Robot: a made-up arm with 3 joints. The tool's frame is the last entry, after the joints. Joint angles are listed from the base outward. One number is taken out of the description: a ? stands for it. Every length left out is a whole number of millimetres.
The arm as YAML. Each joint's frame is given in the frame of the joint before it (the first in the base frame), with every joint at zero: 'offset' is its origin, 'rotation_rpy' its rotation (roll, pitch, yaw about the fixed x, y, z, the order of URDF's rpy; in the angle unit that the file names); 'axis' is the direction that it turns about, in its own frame. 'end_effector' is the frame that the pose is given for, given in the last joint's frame.
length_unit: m
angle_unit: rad
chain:
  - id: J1
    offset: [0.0, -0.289, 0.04]
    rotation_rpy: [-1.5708, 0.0, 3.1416]
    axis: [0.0, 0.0, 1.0]
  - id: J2
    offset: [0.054, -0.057, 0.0]
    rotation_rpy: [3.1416, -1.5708, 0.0]
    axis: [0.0, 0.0, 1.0]
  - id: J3
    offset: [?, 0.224, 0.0]
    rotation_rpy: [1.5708, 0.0, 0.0]
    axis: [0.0, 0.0, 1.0]
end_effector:
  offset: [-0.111, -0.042, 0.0]
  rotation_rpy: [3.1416, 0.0, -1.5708]
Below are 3 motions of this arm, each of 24 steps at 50 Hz.
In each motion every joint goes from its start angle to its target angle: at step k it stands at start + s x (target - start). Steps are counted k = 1, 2, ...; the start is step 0. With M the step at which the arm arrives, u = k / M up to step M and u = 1 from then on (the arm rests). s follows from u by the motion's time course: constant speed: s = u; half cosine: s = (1 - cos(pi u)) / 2; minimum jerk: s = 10 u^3 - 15 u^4 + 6 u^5.
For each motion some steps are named. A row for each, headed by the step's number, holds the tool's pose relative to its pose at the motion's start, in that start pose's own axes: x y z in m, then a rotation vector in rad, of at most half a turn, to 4 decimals.
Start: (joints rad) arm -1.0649 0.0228 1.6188
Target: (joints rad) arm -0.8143 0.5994 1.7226
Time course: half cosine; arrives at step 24
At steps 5, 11, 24:
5: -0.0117 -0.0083 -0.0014 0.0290 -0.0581 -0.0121
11: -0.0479 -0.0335 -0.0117 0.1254 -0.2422 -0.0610
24: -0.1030 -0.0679 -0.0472 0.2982 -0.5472 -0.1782

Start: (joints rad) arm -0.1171 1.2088 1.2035
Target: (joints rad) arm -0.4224 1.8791 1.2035
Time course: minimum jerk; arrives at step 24
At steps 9, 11, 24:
9: -0.0415 0.0166 -0.0220 -0.0871 -0.1640 0.0811
11: -0.0631 0.0218 -0.0366 -0.1279 -0.2536 0.1262
24: -0.1365 0.0186 -0.1089 -0.2466 -0.6176 0.3109

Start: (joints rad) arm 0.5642 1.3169 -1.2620
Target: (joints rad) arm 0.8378 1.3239 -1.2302
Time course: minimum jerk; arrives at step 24
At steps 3, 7, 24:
3: 0.0007 0.0000 -0.0002 -0.0011 -0.0002 -0.0048
7: 0.0070 -0.0002 -0.0017 -0.0103 -0.0022 -0.0452
24: 0.0450 -0.0074 -0.0105 -0.0665 -0.0150 -0.2969

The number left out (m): -0.088
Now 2 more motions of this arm.
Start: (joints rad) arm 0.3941 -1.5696 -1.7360
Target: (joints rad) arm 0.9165 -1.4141 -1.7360
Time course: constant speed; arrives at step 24
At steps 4, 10, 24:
4: -0.0072 0.0159 -0.0030 0.0030 0.0258 0.0871
10: -0.0206 0.0394 -0.0077 0.0034 0.0649 0.2176
24: -0.0647 0.0898 -0.0201 -0.0157 0.1567 0.5213

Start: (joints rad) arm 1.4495 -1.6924 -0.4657
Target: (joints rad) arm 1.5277 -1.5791 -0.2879
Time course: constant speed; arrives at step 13
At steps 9, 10, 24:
9: 0.0073 0.0124 -0.0165 -0.0704 0.0349 -0.0691
10: 0.0079 0.0137 -0.0184 -0.0785 0.0380 -0.0767
24: 0.0097 0.0175 -0.0242 -0.1034 0.0464 -0.0995

